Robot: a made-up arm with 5 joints. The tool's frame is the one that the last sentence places.
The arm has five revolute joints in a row. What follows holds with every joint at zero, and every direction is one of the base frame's.
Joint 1 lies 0.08 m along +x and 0.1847 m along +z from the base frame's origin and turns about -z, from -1.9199 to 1.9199 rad.
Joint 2 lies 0.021 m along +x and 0.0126 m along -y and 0.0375 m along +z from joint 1 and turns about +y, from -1.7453 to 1.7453 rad.
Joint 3 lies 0.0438 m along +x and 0.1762 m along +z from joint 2 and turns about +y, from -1.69 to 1.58 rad.
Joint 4 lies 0.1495 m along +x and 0.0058 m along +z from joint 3 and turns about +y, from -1.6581 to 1.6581 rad.
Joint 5 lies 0.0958 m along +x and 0.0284 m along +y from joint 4 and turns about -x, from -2.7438 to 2.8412 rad.
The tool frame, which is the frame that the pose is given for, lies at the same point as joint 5; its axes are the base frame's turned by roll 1.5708, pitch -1.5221 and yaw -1.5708 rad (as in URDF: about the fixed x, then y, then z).
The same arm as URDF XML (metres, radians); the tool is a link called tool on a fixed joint. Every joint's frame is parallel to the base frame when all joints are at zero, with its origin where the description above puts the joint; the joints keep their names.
<robot name="arm">
  <link name="base_link"/>
  <link name="link1"/>
  <link name="link2"/>
  <link name="link3"/>
  <link name="link4"/>
  <link name="link5"/>
  <link name="tool"/>
  <joint name="joint 1" type="revolute">
    <parent link="base_link"/>
    <child link="link1"/>
    <origin xyz="0.08 0 0.1847" rpy="0 0 0"/>
    <axis xyz="0 0 -1"/>
    <limit lower="-1.9199" upper="1.9199"/>
  </joint>
  <joint name="joint 2" type="revolute">
    <parent link="link1"/>
    <child link="link2"/>
    <origin xyz="0.021 -0.0126 0.0375" rpy="0 0 0"/>
    <axis xyz="0 1 0"/>
    <limit lower="-1.7453" upper="1.7453"/>
  </joint>
  <joint name="joint 3" type="revolute">
    <parent link="link2"/>
    <child link="link3"/>
    <origin xyz="0.0438 0 0.1762" rpy="0 0 0"/>
    <axis xyz="0 1 0"/>
    <limit lower="-1.69" upper="1.58"/>
  </joint>
  <joint name="joint 4" type="revolute">
    <parent link="link3"/>
    <child link="link4"/>
    <origin xyz="0.1495 0 0.0058" rpy="0 0 0"/>
    <axis xyz="0 1 0"/>
    <limit lower="-1.6581" upper="1.6581"/>
  </joint>
  <joint name="joint 5" type="revolute">
    <parent link="link4"/>
    <child link="link5"/>
    <origin xyz="0.0958 0.0284 0" rpy="0 0 0"/>
    <axis xyz="-1 0 0"/>
    <limit lower="-2.7438" upper="2.8412"/>
  </joint>
  <joint name="tool_fixed" type="fixed">
    <parent link="link5"/>
    <child link="tool"/>
    <origin xyz="0 0 0" rpy="1.5708 -1.5221 -1.5708"/>
  </joint>
</robot>

